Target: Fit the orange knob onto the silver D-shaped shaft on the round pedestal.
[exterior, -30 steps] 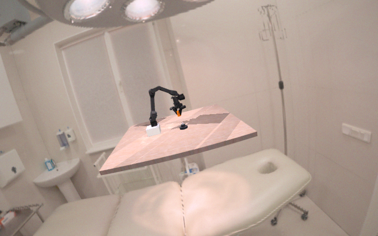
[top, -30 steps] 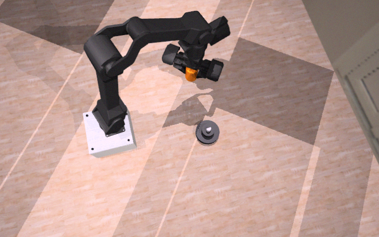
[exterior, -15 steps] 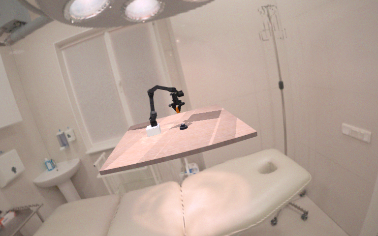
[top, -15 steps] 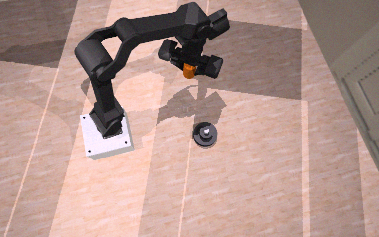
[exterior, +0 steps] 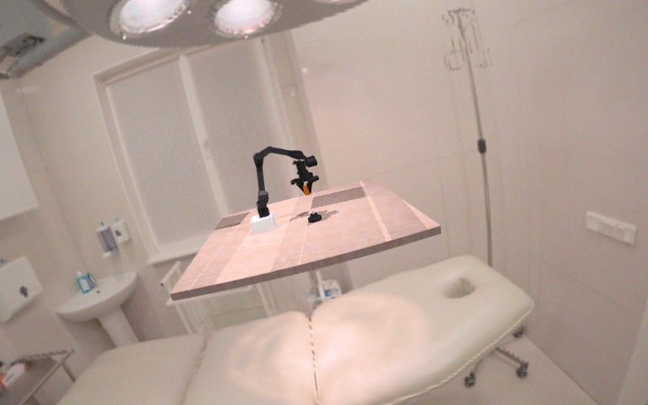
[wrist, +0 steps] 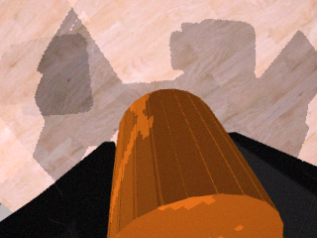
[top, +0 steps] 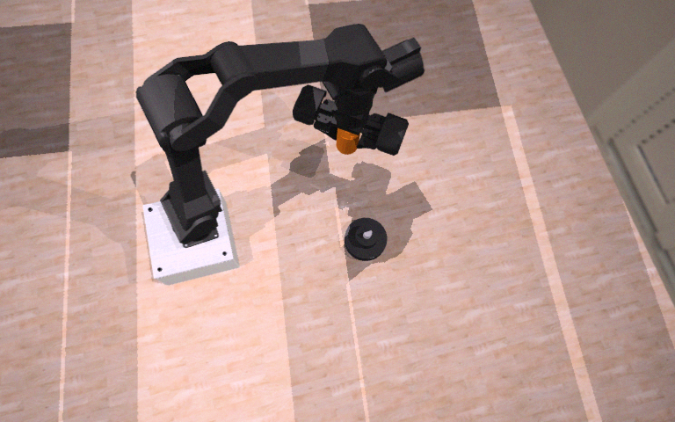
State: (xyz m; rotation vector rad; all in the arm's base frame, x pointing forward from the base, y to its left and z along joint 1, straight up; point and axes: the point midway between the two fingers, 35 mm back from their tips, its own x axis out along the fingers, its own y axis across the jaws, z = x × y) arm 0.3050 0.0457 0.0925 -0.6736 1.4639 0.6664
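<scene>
My gripper tip is now 10 mm past the round pedestal, 160 mm to the left of it and 110 mm above it. Also, from my gripper tip: orange knob 30 mm above.
</scene>
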